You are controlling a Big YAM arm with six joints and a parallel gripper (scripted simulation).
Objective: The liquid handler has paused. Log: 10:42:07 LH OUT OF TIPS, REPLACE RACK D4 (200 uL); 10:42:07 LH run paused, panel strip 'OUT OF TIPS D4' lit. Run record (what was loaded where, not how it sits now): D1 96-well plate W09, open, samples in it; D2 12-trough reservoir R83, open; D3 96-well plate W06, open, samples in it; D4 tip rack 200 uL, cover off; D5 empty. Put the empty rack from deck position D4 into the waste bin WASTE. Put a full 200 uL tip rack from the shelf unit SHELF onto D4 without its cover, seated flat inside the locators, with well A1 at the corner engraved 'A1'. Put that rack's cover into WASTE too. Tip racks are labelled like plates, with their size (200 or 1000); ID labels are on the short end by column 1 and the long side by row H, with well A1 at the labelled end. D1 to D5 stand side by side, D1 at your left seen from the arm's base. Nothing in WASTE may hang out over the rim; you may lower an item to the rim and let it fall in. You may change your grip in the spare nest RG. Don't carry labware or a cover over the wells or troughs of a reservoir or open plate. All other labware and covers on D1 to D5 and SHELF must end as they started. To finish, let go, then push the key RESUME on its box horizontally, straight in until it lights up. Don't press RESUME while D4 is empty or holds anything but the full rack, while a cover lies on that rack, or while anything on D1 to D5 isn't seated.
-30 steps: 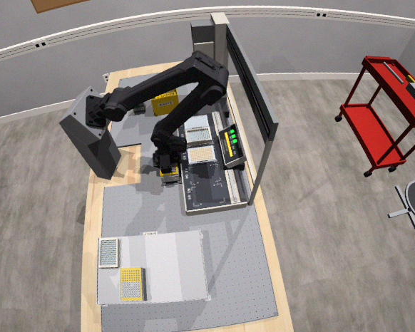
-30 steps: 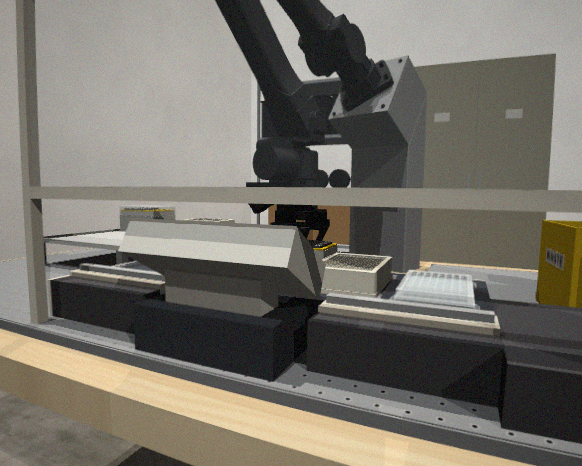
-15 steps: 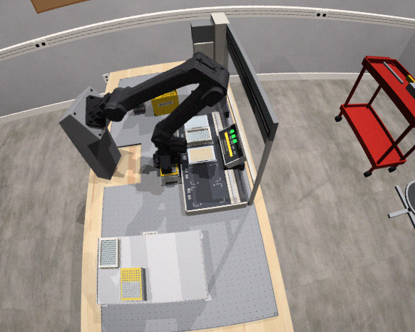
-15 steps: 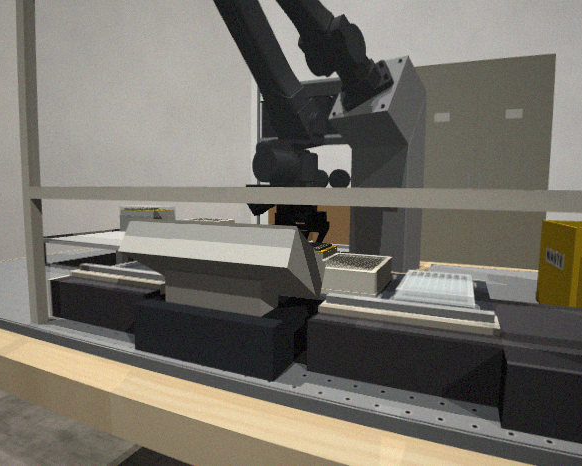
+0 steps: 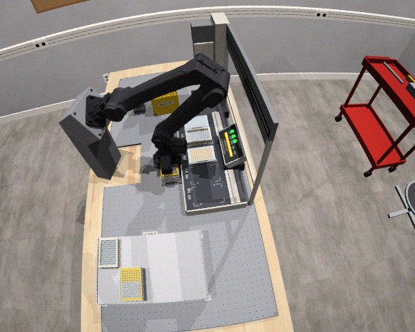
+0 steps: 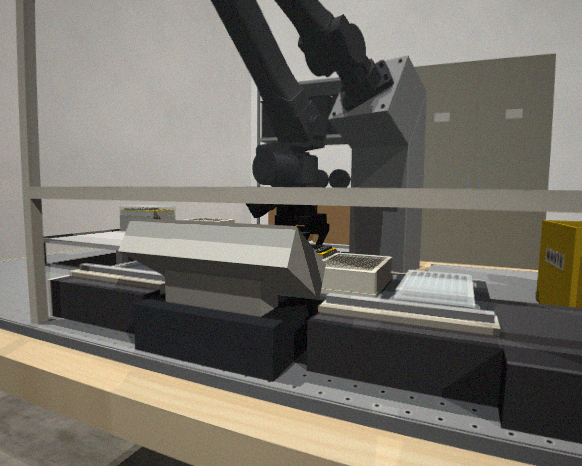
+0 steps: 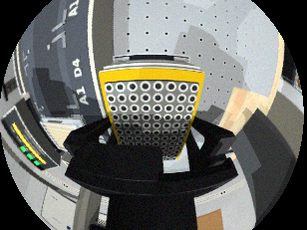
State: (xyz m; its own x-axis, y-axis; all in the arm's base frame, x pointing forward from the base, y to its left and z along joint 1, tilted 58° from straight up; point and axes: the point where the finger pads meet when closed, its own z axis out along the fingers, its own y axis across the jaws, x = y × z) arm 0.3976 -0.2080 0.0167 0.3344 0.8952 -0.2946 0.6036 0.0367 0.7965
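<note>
Now: hand 40 mm above the black spare nest. From my hand the other things lie so: reservoir (210 mm ahead, 40 mm to the left, 20 mm above); then tan plate (160 mm ahead, 50 mm to the right, 20 mm above); then clear plate (260 mm ahead, 140 mm to the left, 20 mm above).
</note>
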